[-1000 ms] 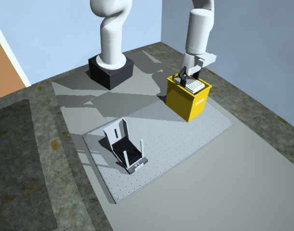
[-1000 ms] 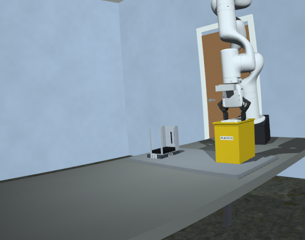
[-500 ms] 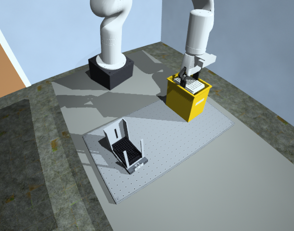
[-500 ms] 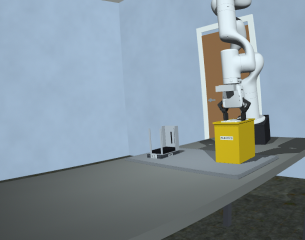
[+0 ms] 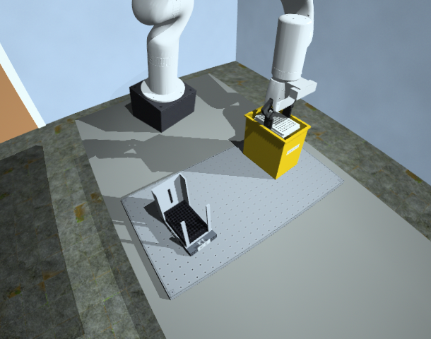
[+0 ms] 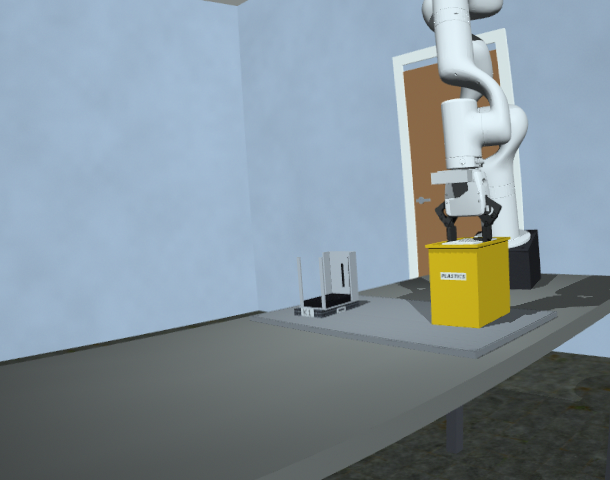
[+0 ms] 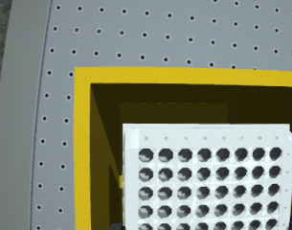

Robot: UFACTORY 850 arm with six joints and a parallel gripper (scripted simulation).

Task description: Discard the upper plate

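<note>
Now: the yellow plastics bin 10 cm below my hand. The rest, counted from my hand: white 96-well plate (1 cm below); then black 96-well plate (13 cm ahead, 39 cm to the right, 16 cm below).
</note>
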